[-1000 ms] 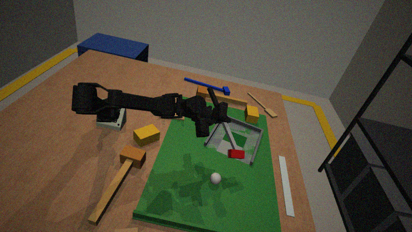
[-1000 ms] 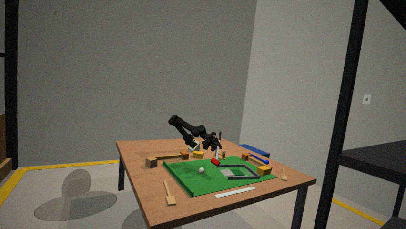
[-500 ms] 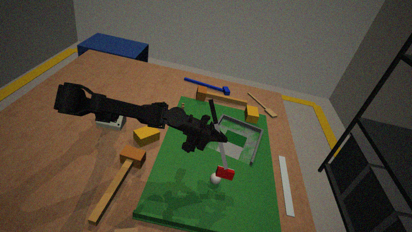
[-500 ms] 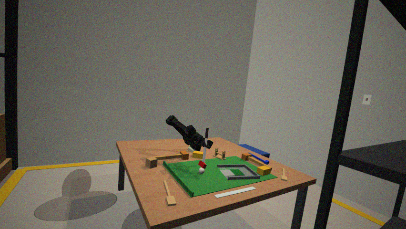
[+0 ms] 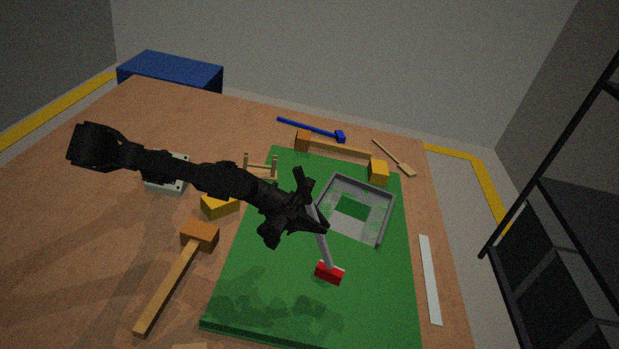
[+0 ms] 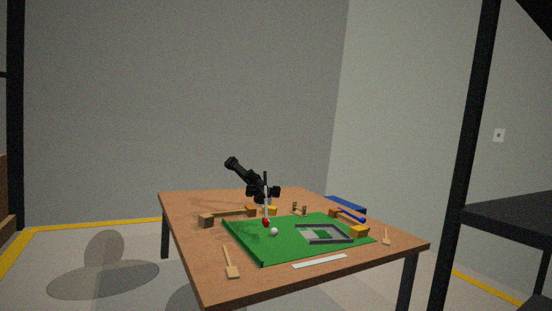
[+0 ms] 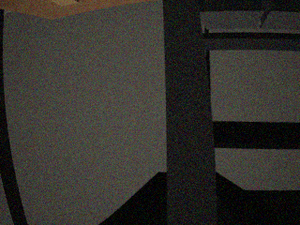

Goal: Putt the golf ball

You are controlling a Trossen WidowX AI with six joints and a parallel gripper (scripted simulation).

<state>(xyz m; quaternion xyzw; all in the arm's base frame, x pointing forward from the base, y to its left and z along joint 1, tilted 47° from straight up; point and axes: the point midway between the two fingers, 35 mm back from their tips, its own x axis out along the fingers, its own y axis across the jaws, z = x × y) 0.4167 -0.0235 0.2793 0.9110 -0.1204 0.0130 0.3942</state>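
My gripper tip is 20 mm short of the white golf ball, 50 mm to the right of it and 180 mm above it. From my gripper tip the other things lie so: green mat (20 mm ahead, 210 mm to the left, 200 mm below); then red putter (20 mm behind, 10 mm to the left, 20 mm below); then white strip (310 mm ahead, 130 mm to the left, 200 mm below).
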